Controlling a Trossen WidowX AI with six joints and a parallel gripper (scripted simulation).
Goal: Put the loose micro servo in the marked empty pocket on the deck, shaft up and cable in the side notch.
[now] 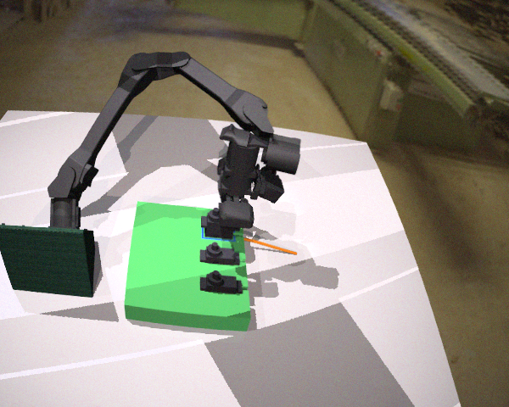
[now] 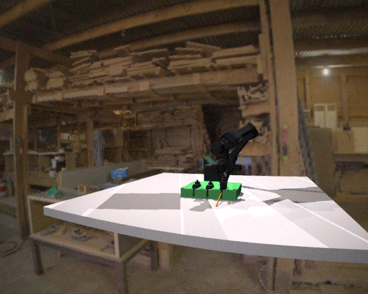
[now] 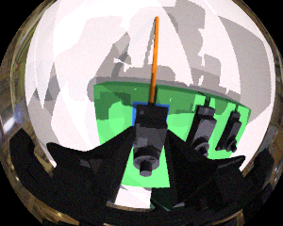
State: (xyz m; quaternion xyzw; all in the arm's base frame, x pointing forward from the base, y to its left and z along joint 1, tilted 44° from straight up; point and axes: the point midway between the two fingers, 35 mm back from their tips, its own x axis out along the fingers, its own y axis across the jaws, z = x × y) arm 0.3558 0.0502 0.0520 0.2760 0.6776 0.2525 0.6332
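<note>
Now: the green deck 130 mm behind my gripper tip, 70 mm to the right of it and 50 mm below it.
</note>
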